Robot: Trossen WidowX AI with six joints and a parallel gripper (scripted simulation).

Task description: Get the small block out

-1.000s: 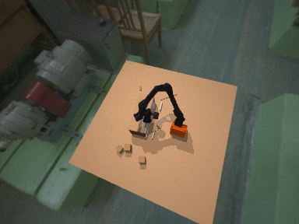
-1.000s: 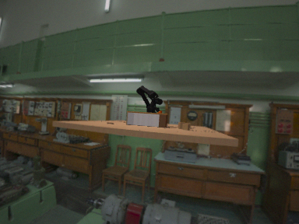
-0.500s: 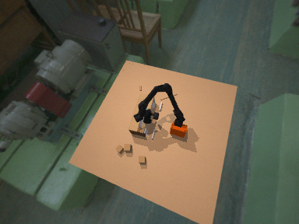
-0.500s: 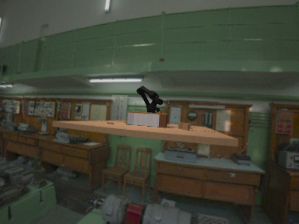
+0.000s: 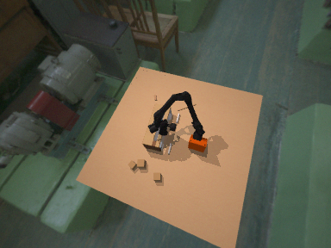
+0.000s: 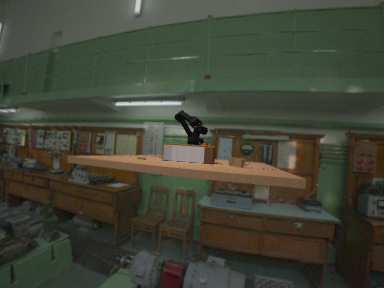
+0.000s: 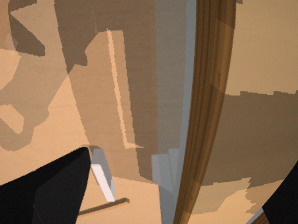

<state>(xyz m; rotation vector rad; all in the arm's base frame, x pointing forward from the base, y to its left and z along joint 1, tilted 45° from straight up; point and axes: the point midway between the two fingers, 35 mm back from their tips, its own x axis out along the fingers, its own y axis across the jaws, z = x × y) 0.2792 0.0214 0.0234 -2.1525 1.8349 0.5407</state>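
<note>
Now: the teal block 60 mm ahead of my gripper tip and 20 mm to the right of it. The rest, counted from my gripper tip: tan box: 30 mm ahead, 20 mm to the left, 30 mm below.
</note>
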